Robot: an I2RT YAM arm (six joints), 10 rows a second.
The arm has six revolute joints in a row. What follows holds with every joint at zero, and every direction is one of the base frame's. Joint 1 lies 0.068 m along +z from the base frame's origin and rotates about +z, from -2.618 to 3.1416 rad. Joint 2 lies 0.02 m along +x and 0.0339 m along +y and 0.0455 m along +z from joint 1 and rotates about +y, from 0 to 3.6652 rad. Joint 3 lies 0.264 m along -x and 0.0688 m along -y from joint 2 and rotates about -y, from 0 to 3.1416 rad. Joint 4 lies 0.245 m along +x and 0.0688 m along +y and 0.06 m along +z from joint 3 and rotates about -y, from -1.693 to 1.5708 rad. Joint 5 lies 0.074 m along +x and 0.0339 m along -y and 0.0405 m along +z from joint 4 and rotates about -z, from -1.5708 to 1.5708 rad. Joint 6 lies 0.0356 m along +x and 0.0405 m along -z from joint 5 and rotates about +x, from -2.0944 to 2.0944 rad. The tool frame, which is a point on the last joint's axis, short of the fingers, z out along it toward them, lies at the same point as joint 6; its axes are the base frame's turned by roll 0, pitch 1.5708 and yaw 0 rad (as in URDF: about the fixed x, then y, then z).
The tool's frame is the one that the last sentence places.
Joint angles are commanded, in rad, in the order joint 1, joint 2, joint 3, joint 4, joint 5, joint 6. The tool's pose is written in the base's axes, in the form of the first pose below.
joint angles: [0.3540, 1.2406, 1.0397, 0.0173, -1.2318, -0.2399]
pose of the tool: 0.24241, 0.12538, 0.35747; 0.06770, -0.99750, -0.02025; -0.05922, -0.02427, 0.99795; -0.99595, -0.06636, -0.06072
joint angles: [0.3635, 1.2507, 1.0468, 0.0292, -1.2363, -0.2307]
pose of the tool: 0.24357, 0.12863, 0.35834; 0.06734, -0.99716, -0.03367; -0.05470, -0.03739, 0.99780; -0.99623, -0.06535, -0.05707
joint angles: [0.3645, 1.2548, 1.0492, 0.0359, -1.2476, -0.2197]
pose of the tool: 0.24409, 0.12926, 0.35874; 0.06098, -0.99710, -0.04555; -0.05082, -0.04868, 0.99752; -0.99684, -0.05851, -0.05364
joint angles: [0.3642, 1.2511, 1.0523, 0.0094, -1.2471, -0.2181]
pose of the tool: 0.24293, 0.12873, 0.35849; 0.04102, -0.99811, -0.04581; -0.05802, -0.04815, 0.99715; -0.99747, -0.03824, -0.05989
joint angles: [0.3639, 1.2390, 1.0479, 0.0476, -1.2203, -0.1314]
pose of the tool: 0.24161, 0.12780, 0.36314; -0.00266, -0.99986, -0.01670; -0.04916, -0.01655, 0.99865; -0.99879, 0.00348, -0.04911
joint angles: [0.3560, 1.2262, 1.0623, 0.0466, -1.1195, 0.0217]
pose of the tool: 0.24306, 0.12456, 0.37072; -0.13114, -0.98705, 0.09234; -0.03867, 0.09817, 0.99442; -0.99061, 0.12684, -0.05104
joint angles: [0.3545, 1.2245, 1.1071, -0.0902, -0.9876, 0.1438]
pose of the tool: 0.24508, 0.12240, 0.37342; -0.32847, -0.91958, 0.21562; -0.03743, 0.24078, 0.96986; -0.94377, 0.31050, -0.11351
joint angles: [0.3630, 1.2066, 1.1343, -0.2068, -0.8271, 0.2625]
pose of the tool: 0.24213, 0.12000, 0.37530; -0.48273, -0.80406, 0.34707; 0.00457, 0.39399, 0.91910; -0.87576, 0.44526, -0.18651
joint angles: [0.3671, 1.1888, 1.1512, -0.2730, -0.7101, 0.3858]
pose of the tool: 0.23886, 0.11671, 0.37835; -0.58473, -0.68158, 0.43993; 0.08087, 0.49062, 0.86761; -0.80719, 0.54289, -0.23176
